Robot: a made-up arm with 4 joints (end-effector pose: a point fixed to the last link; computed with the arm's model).
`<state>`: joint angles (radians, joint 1 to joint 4).
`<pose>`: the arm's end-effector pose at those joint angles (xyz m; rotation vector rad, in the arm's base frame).
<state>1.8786 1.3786 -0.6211 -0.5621</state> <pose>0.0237 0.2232 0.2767 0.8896 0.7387 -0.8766</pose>
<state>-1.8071 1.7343 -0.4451 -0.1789</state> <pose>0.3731 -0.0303 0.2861 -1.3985 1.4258 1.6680</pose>
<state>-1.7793 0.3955 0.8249 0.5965</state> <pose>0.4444 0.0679 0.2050 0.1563 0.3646 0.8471</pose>
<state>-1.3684 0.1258 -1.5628 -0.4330</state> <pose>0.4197 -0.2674 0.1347 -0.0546 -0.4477 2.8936</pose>
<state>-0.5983 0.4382 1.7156 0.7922</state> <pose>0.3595 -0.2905 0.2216 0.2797 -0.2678 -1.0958</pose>
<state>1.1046 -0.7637 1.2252 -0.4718</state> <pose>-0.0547 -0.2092 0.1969 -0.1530 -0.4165 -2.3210</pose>
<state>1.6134 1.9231 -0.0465 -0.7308</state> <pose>-0.0225 0.1646 0.2664 0.9845 1.6066 -0.4738</pose>
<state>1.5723 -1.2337 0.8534 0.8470</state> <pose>-0.1366 0.0672 0.2327 -0.1193 -2.0769 -1.1931</pose>
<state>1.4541 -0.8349 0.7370 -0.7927</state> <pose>-0.0660 -0.1162 0.1565 -0.7556 -0.1094 -2.3026</pose>
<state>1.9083 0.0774 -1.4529 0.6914</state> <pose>-0.0634 0.2471 0.2350 0.7567 -0.1660 -0.4400</pose>
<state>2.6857 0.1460 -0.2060 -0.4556</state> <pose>0.1692 0.2254 0.1173 -0.0058 0.5853 -2.4014</pose>
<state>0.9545 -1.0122 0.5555 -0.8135</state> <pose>0.0346 -0.2025 0.1667 -0.7925 -0.4875 -1.7007</pose>
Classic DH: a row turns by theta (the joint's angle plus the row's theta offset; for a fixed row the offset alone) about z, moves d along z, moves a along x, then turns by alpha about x. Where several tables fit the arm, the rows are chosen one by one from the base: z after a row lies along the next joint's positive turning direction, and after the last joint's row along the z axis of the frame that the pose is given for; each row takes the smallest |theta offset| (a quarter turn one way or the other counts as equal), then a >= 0, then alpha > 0; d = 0 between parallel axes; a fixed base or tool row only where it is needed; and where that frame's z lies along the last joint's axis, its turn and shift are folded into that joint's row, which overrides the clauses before.
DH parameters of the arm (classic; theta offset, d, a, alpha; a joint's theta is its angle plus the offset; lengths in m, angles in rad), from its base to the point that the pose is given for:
base (fixed): 0.0515 0 0.1669 3.1416
joint 1: 0.0299 -0.1923 -0.0442 1.5223
joint 2: 0 -0.3244 -0.041 -1.5223
joint 3: -1.5492 0.0827 0.0129 -1.5708
joint 4: 0 0.0205 0.1126 -1.5708
tool (fixed): -1.5708 0.0379 0 0

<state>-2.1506 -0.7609 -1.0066 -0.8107</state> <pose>0.3932 0.1101 0.0186 0.6078 -1.9650 2.2172</pose>
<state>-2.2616 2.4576 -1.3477 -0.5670</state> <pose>0.3550 0.1865 0.3906 1.1664 -2.0297 -1.5975</pose>
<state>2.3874 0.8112 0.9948 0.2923</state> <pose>-0.0267 0.2191 0.1521 -0.6407 -0.4903 2.6944</pose>
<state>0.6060 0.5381 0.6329 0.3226</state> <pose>0.0168 -0.1944 0.1771 0.2510 0.3696 -1.3137</pose>
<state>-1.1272 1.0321 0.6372 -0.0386</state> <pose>0.3605 -0.1393 0.1353 -0.8525 0.6363 0.4090</pose>
